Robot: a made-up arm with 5 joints.
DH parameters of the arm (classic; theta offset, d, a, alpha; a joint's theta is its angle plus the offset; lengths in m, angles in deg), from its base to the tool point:
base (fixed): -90 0.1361 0 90
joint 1: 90 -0.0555 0.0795 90
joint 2: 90 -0.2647 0.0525 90
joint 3: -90 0.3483 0.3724 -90
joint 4: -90 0.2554 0.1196 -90
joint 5: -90 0.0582 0.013 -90
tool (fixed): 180 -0.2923 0 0
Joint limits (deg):
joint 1: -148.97..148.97
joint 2: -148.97..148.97
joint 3: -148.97..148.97
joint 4: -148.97..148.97
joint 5: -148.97..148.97
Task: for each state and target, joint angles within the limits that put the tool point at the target. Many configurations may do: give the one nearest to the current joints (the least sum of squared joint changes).
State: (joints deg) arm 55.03 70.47 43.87 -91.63 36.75
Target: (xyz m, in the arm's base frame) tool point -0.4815 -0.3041 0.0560
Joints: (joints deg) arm 46.42 70.69 71.58 -106.13 74.37
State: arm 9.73 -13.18 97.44 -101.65 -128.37
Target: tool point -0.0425 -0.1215 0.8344
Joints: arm -26.88 -8.55 95.50 -55.91 -136.36
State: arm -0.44 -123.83 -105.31 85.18 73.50
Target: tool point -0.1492 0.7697 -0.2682
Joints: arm -5.78 -140.46 -99.51 84.19 84.56
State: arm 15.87 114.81 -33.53 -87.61 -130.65
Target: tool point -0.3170 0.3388 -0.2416
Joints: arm 6.74 132.39 -29.59 -62.68 -140.58
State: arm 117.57 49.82 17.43 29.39 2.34
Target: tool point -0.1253 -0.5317 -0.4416
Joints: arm 111.30 92.16 -8.57 5.55 20.86
